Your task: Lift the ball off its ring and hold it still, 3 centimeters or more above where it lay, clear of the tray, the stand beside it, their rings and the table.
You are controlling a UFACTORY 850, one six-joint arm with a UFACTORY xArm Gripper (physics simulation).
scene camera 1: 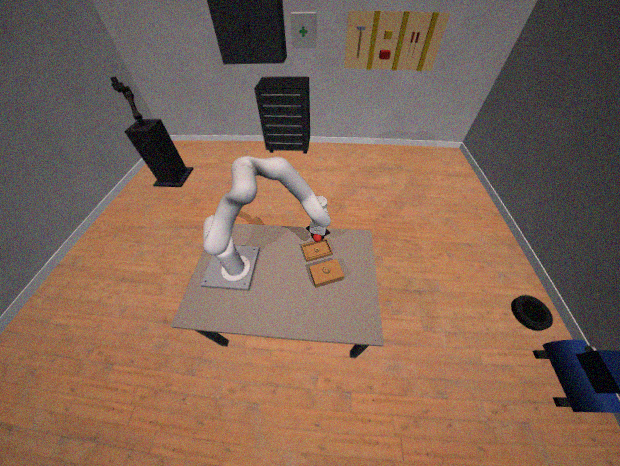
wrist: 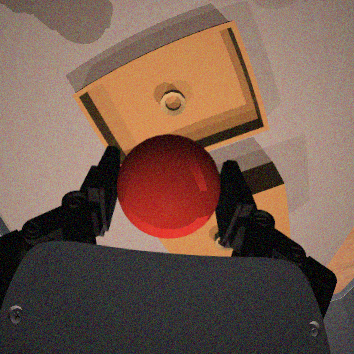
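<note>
A red ball [scene camera 1: 317, 237] [wrist: 169, 186] is held between the two black fingers of my gripper [scene camera 1: 317, 235] [wrist: 169, 173], which is shut on it. The ball hangs in the air above the tray. The orange-brown tray [scene camera 1: 329, 243] [wrist: 266, 112] has raised walls, and its small ring [scene camera 1: 316, 250] [wrist: 173, 110] stands bare on its floor. The stand [scene camera 1: 334, 269] [wrist: 272, 205] is an orange-brown block beside the tray. Its ring [scene camera 1: 325, 270] shows in the scene view; in the wrist view the ball and the right finger hide part of the stand.
The grey table [scene camera 1: 280, 305] [wrist: 40, 150] carries the tray, the stand and the arm's base plate [scene camera 1: 213, 280]. The tray and the stand lie close together with a narrow gap. A dark drawer cabinet [scene camera 1: 284, 112] stands at the back wall, away from the table.
</note>
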